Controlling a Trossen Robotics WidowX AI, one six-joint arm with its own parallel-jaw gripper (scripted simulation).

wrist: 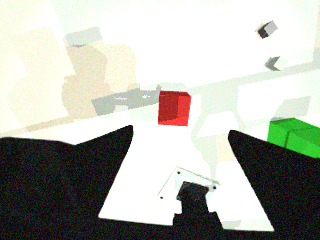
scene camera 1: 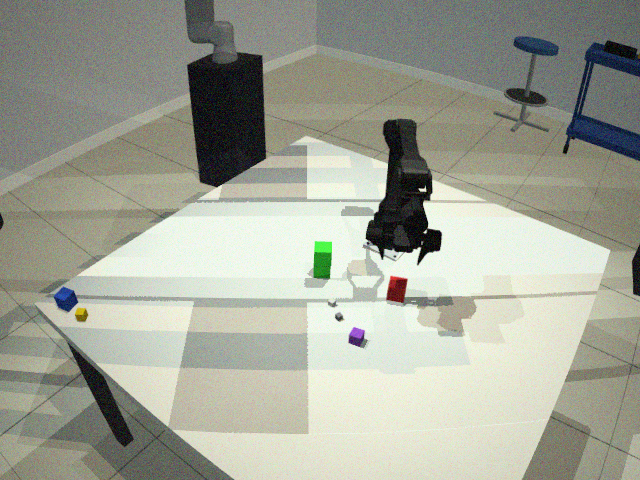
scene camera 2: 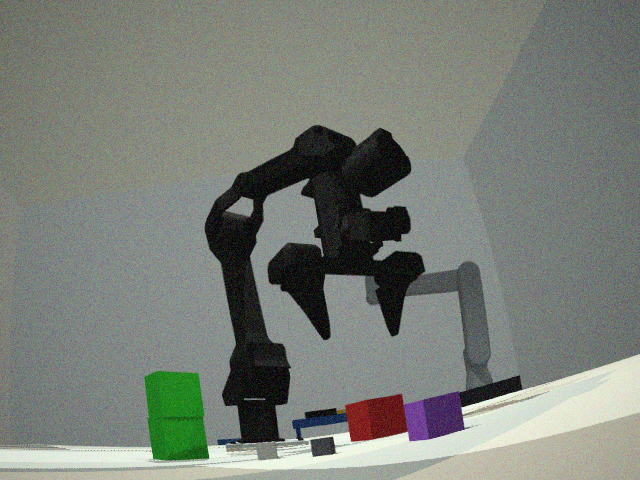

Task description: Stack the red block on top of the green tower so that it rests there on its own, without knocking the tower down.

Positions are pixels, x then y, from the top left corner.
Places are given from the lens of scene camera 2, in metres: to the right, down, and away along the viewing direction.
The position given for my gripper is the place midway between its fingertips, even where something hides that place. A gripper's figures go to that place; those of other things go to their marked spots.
my gripper (scene camera 2: 362, 337): 0.05, 0.11, 0.53
red block (scene camera 2: 370, 419): 0.05, 0.19, 0.46
